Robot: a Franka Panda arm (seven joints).
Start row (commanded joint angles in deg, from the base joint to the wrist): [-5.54 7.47 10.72 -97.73 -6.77 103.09 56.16]
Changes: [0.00 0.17 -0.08 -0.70 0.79 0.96 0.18]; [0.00 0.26 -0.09 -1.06 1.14 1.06 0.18]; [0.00 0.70 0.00 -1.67 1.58 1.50 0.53]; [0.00 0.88 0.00 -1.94 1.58 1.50 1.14]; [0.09 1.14 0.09 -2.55 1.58 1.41 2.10]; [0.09 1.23 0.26 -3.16 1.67 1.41 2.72]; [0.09 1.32 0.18 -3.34 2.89 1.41 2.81]
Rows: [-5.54 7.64 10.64 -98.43 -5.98 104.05 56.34]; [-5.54 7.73 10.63 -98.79 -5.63 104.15 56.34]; [-5.54 8.17 10.72 -99.40 -5.19 104.59 56.69]; [-5.54 8.35 10.72 -99.67 -5.19 104.59 57.30]; [-5.45 8.61 10.81 -100.28 -5.19 104.50 58.26]; [-5.45 8.70 10.98 -100.89 -5.10 104.50 58.88]; [-5.45 8.79 10.90 -101.07 -3.88 104.50 58.97]
